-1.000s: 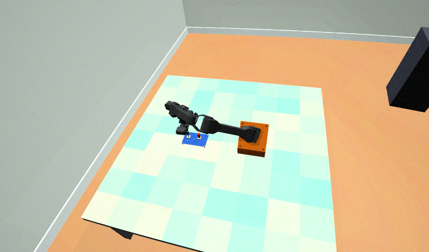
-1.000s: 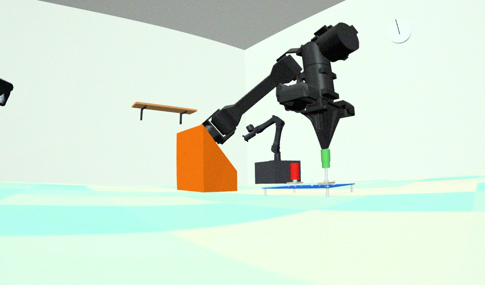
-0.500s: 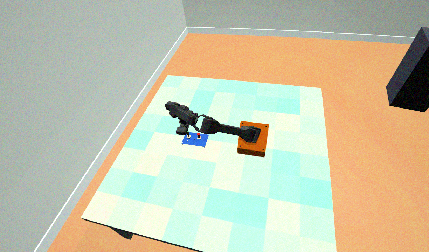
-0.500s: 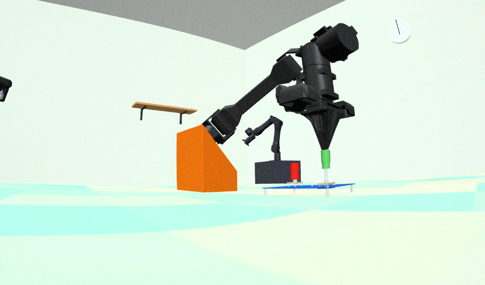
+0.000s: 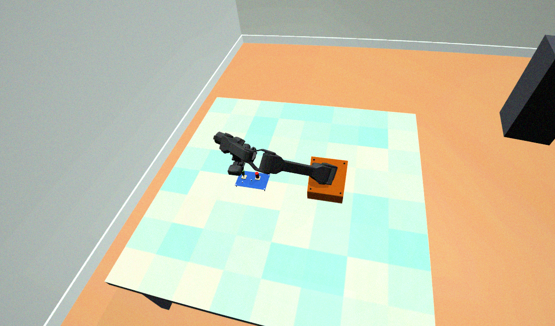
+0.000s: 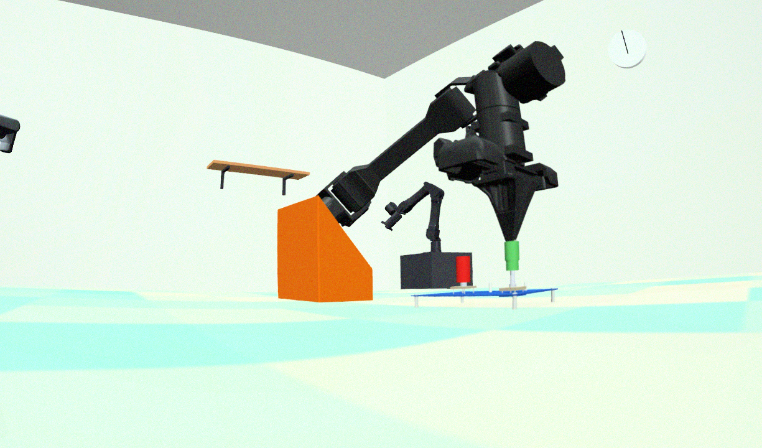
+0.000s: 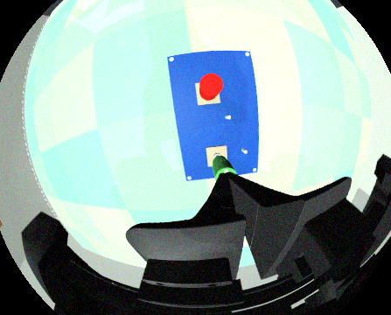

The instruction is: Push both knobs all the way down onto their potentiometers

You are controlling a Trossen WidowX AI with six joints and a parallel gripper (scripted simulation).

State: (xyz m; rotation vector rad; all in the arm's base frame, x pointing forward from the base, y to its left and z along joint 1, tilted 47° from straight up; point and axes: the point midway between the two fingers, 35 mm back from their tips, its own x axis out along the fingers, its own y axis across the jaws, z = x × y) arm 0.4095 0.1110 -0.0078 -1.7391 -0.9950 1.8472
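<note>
Now: the red knob 7 cm behind my gripper tip, 3 cm below it and 1 cm to the right of it. The rest, counted from my gripper tip: green knob 1 cm below.
</note>
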